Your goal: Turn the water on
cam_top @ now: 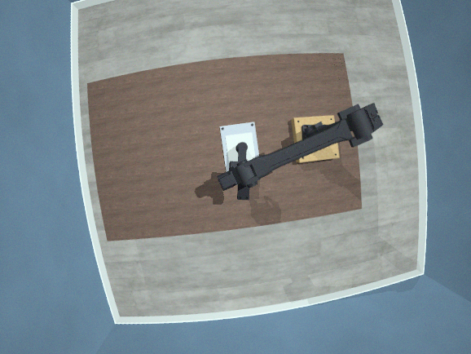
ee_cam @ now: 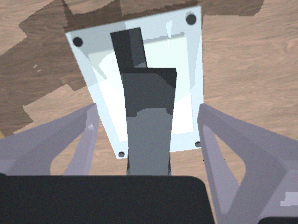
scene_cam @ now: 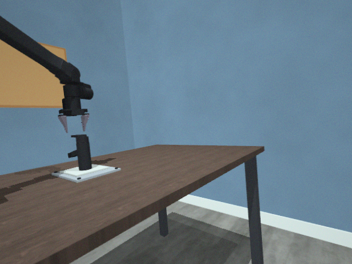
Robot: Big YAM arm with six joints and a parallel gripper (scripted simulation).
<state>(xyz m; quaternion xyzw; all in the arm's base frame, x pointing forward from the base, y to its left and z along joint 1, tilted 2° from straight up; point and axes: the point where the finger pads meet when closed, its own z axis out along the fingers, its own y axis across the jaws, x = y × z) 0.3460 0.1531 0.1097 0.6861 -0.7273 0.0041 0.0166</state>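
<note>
Now: the lever 4 cm to the right of my hand and 3 cm below it. Also, from my hand: dark tap (7 cm to the right, 8 cm below).
</note>
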